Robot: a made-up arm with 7 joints. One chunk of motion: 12 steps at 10 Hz.
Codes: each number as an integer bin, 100 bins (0 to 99) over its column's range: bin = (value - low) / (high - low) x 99, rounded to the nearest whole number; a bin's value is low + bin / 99 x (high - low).
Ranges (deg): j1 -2..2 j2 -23..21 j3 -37..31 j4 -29..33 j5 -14..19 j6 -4..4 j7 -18..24
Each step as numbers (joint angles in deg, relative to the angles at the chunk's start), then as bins.
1 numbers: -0.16 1.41 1.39 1.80 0.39 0.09 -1.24
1 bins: 46 55 56 49 43 51 40
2 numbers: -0.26 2.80 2.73 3.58 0.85 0.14 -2.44
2 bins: 43 58 58 52 45 51 37
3 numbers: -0.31 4.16 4.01 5.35 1.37 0.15 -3.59
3 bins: 42 61 60 55 46 51 34
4 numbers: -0.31 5.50 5.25 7.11 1.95 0.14 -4.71
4 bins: 42 64 62 58 48 51 31
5 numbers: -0.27 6.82 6.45 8.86 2.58 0.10 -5.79
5 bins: 43 67 63 60 50 51 29
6 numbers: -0.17 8.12 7.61 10.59 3.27 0.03 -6.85
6 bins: 45 70 65 63 52 50 26
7 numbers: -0.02 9.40 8.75 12.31 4.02 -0.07 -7.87
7 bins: 49 73 67 66 54 49 24
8 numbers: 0.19 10.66 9.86 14.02 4.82 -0.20 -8.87
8 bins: 54 76 68 69 56 47 22
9 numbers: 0.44 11.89 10.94 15.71 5.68 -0.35 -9.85
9 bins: 60 79 70 71 59 45 19
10 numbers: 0.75 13.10 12.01 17.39 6.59 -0.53 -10.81
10 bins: 68 81 71 74 62 43 17
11 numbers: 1.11 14.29 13.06 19.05 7.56 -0.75 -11.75
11 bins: 77 84 73 77 65 40 15
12 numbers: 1.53 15.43 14.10 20.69 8.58 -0.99 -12.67
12 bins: 87 86 74 79 68 37 13
